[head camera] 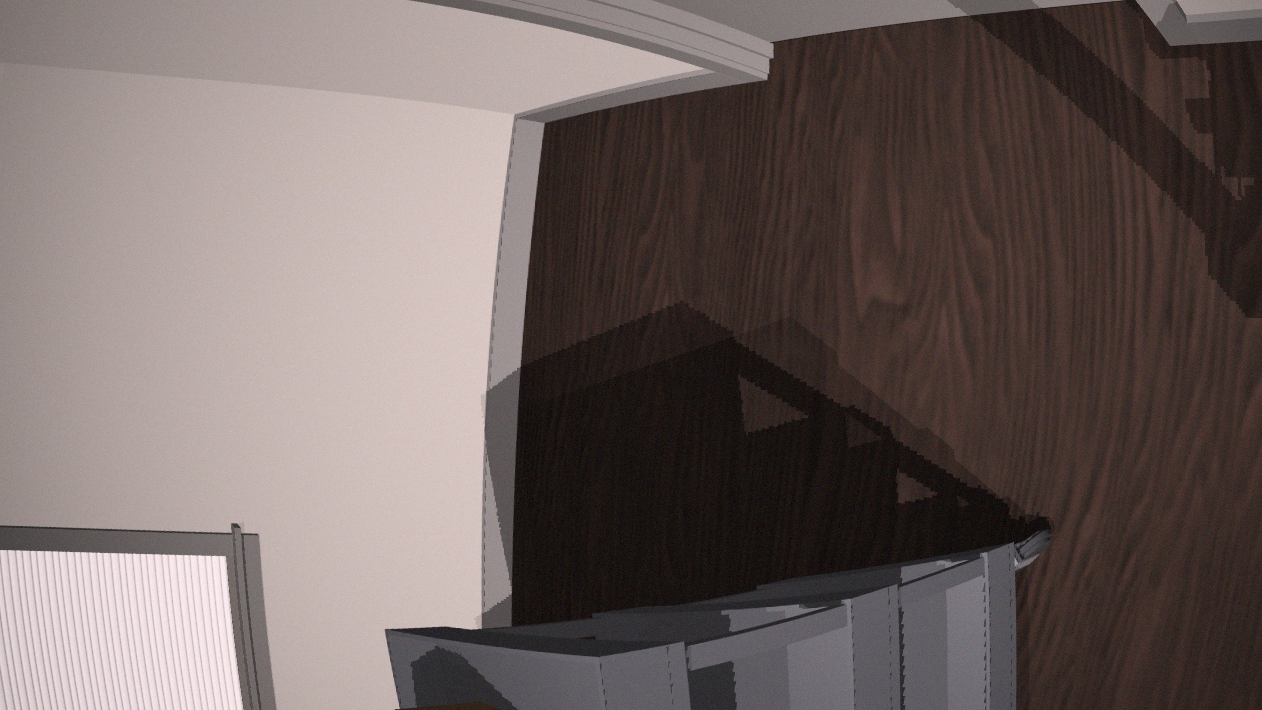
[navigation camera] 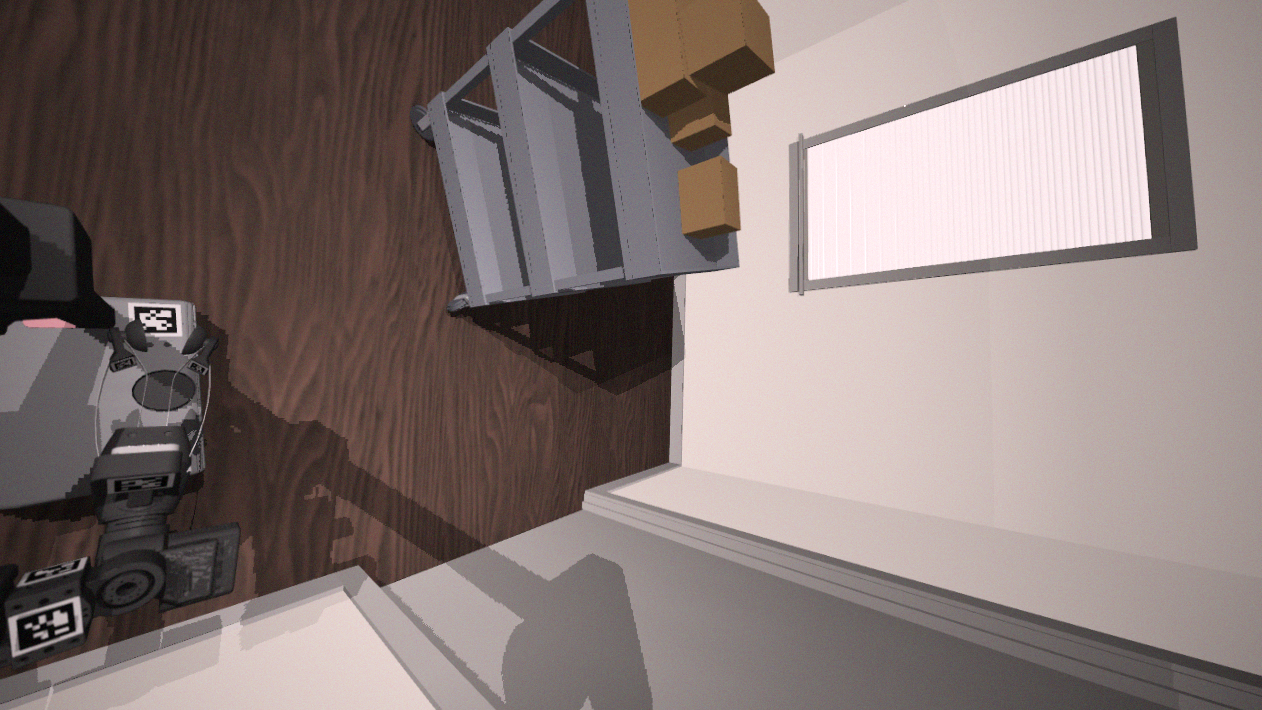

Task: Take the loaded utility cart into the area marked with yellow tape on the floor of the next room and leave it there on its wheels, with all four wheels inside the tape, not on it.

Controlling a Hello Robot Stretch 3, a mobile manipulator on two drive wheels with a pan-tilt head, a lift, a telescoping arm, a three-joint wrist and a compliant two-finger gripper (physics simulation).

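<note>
The grey utility cart stands upright near the wall with the window, apart from me. Two of its casters show in the navigation view. Several brown boxes are on its top: a single box and a cluster, partly cut off. In the head view part of the cart shows at the bottom edge. My gripper is open and empty, over my own base and well away from the cart. The yellow tape does not show in these views.
A pale wall with a window rises behind the cart, with a baseboard along the dark wood floor. A grey wall face with trim edges stands close to my arm's side.
</note>
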